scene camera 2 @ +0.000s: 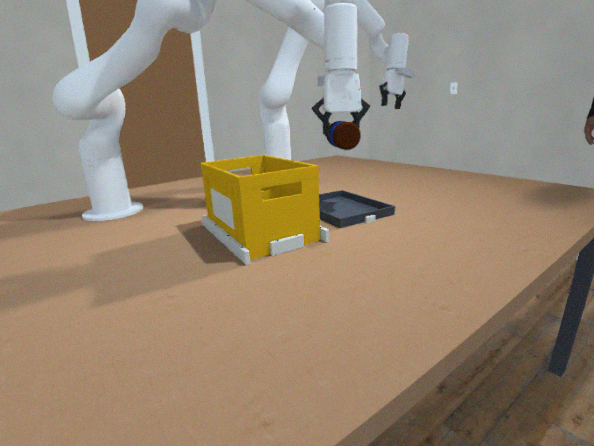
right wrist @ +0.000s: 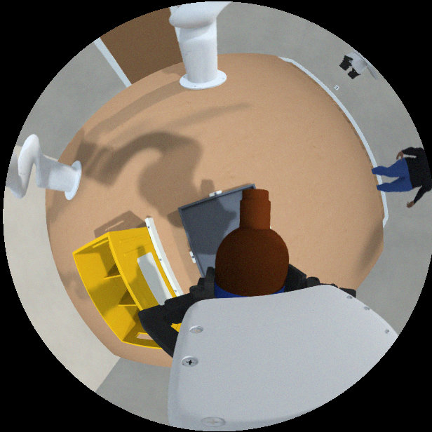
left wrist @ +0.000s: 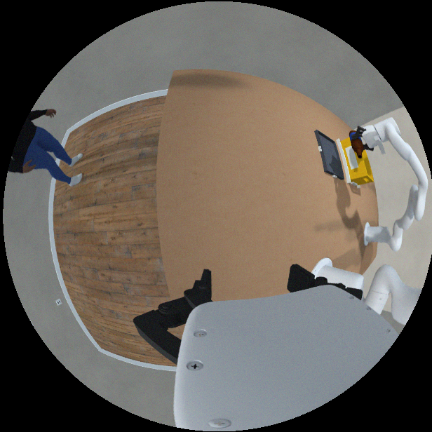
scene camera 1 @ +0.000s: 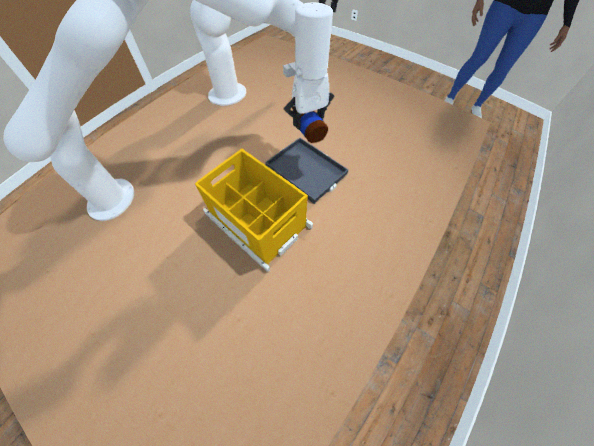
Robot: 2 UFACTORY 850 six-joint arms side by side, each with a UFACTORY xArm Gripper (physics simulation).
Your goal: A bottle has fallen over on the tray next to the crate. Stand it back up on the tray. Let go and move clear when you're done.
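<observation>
The brown bottle with a blue band (scene camera 1: 315, 129) (scene camera 2: 345, 135) (left wrist: 357, 146) (right wrist: 252, 257) is held roughly sideways, its round base facing both scene cameras. In the right wrist view its neck points up the picture. My right gripper (scene camera 1: 309, 116) (scene camera 2: 342, 126) is shut on the bottle's body and holds it well above the dark tray (scene camera 1: 320, 175) (scene camera 2: 367, 215) (left wrist: 330, 154) (right wrist: 197, 225), not touching it. My left gripper (scene camera 2: 391, 105) (left wrist: 252, 280) is open and empty, high up and far from the tray and bottle.
A yellow crate with compartments (scene camera 1: 282, 237) (scene camera 2: 280, 220) (left wrist: 361, 176) (right wrist: 132, 250) stands beside the tray, with pale strips (scene camera 1: 287, 244) (scene camera 2: 286, 244) along its base. Small pale blocks (scene camera 1: 333, 187) (scene camera 2: 370, 218) sit at the tray's edge. A person (scene camera 1: 505, 45) (left wrist: 42, 147) stands beyond the table.
</observation>
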